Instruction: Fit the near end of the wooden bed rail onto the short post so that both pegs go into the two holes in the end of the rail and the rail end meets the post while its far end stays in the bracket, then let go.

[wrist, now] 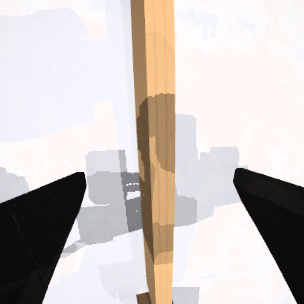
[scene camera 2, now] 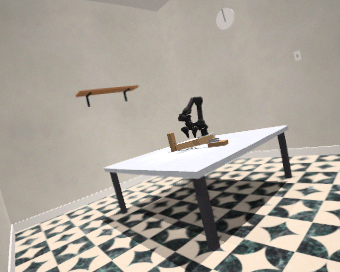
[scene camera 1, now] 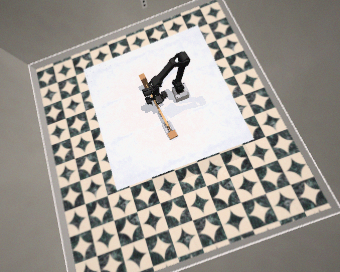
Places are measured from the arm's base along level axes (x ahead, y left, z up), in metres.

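Where they show: gripper, fingertip midpoint: (wrist: 160,177) (scene camera 2: 192,138) (scene camera 1: 156,103); arm's base at its link origin: (scene camera 2: 205,135) (scene camera 1: 179,89).
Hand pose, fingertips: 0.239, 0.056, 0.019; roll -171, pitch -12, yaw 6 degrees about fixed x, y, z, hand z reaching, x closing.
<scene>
Each offset is from my fingertips to the centre of the thing, as dx, dy, dz. "spot": to the spot under its first point. Level surfaces: height alone.
The long wooden bed rail {+0.005, +0.015, -0.048} (scene camera 1: 161,114) (scene camera 2: 194,143) (wrist: 162,65) lies between an upright wooden post {spot: +0.039, -0.219, +0.073} (scene camera 1: 143,79) (scene camera 2: 171,142) and a low wooden block {-0.031, +0.256, -0.080} (scene camera 1: 172,135) (scene camera 2: 219,143). In scene camera 2 one rail end appears to touch the upright post; pegs and holes are too small to tell. The rail's other end is at the small grey bracket beside the low block. My gripper (scene camera 1: 149,97) (scene camera 2: 191,135) (wrist: 160,177) is open above the rail, with a black finger apart from it on each side in the wrist view.
The arm's grey base (scene camera 1: 181,93) stands on the white table {dz -0.098} (scene camera 1: 125,165) (scene camera 2: 155,164), to the right of the rail in scene camera 1. A wall shelf (scene camera 2: 107,91) and a clock (scene camera 2: 225,18) are on the walls behind.
</scene>
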